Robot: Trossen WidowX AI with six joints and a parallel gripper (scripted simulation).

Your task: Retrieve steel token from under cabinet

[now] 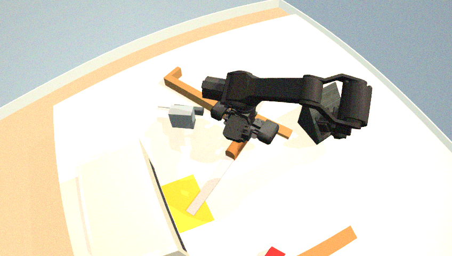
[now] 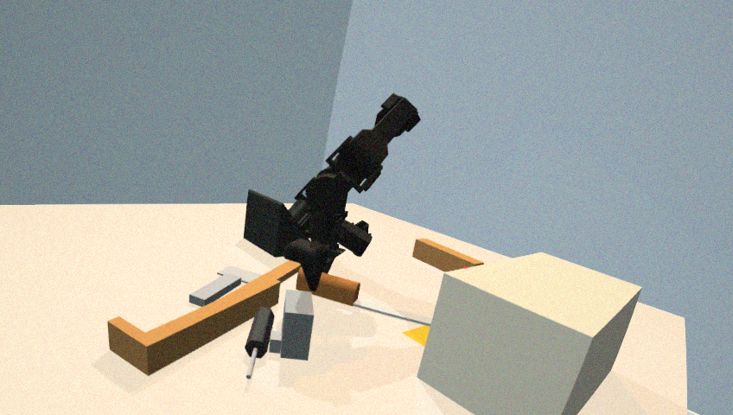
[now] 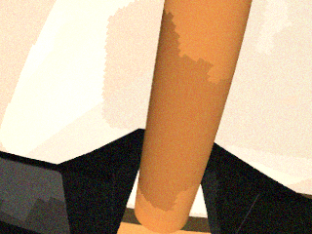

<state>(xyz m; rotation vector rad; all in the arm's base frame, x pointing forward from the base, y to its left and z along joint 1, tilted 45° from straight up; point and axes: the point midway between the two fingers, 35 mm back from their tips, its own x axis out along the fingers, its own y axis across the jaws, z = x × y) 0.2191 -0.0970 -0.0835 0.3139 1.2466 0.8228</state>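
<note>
The long orange bar is 70 mm behind my gripper tip and 60 mm to the right of it. The rest, counted from my gripper tip: dark-handled pin tool: 110 mm ahead, 220 mm to the right; small grey cube: 110 mm ahead, 190 mm to the right; grey block: 110 mm ahead, 160 mm to the right, 20 mm above.
</note>
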